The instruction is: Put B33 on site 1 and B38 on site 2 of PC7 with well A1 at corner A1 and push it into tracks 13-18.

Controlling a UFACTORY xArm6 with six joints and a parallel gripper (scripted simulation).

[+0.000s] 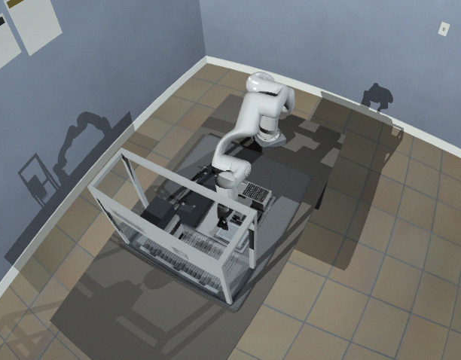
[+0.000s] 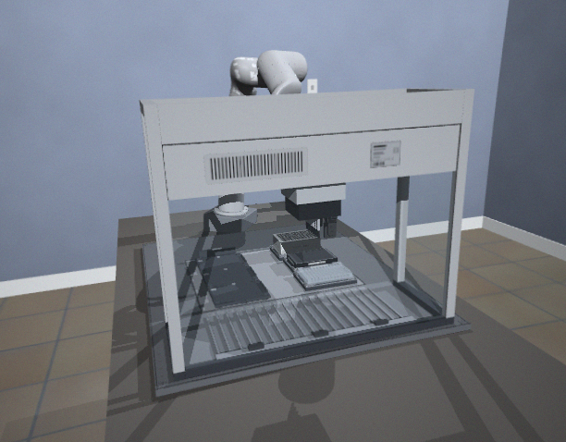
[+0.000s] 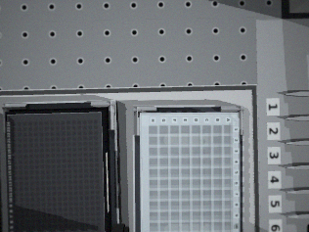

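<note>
Now: the nest S3 14 cm below my hand. The rest, counted from my hand: frame post: 22 cm ahead, 45 cm to the right, 11 cm above; then plate carrier PC7: 14 cm behind, 21 cm to the right, 13 cm below; then dark 384-well plate B33: 11 cm behind, 3 cm to the left, 12 cm below.
</note>
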